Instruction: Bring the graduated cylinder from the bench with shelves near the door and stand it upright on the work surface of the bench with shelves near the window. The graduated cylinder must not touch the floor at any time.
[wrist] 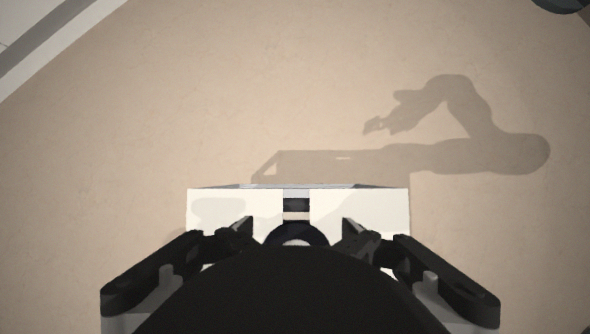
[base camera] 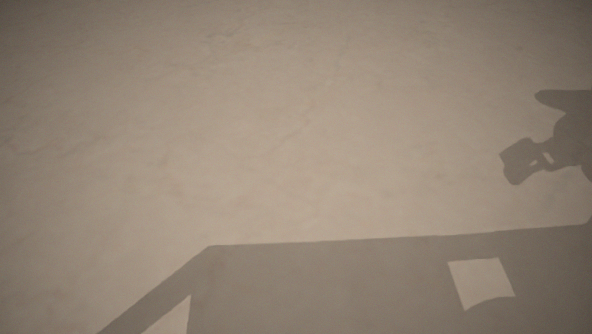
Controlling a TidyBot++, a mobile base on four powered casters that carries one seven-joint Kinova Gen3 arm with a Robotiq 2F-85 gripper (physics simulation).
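Places are measured from the arm's base along level axes (x back, y right, z up), in metres.
Where they show: gripper, fingertip midpoint: (wrist: 297, 226).
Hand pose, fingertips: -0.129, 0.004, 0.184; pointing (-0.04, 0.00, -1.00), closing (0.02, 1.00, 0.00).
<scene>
After its pixels a point has its place, as x, y, z.
My gripper (wrist: 297, 226) @(-0.129, 0.004, 0.184) is open, with its two black fingers apart above the white top of my own base in the wrist view. No object shows between the fingers. The graduated cylinder does not show in either view, and neither bench can be made out for certain. The base camera view shows the beige floor with the shadow of my base and of part of the arm and gripper.
My white base (wrist: 235, 210) @(-0.103, -0.136, -0.014) is below the gripper. A pale structure with a grey band (wrist: 45, 37) @(-0.901, -1.302, -0.321) crosses the upper left corner of the wrist view. Part of a dark rounded object (wrist: 562, 5) @(-1.075, 1.411, -0.366) shows at the top right. The beige floor (base camera: 300, 150) @(-0.456, 0.027, -0.396) (wrist: 200, 100) @(-0.560, -0.480, -0.396) carries my shadow.
</scene>
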